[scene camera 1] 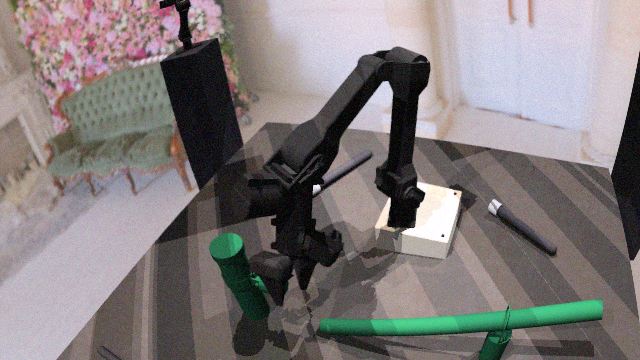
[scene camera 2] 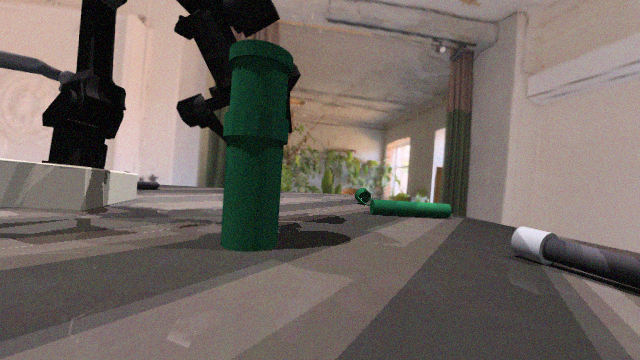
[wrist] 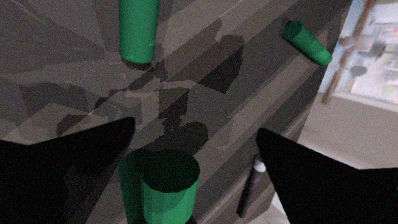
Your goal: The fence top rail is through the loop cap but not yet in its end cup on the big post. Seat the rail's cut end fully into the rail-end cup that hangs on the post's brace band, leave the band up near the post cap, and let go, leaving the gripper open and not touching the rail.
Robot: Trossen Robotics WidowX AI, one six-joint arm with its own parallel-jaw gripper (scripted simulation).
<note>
The gripper is open, with nothing in its grasp. Also in view: a green top rail and a green post.
The gripper is seen too in scene camera 2 and in the wrist view.
</note>
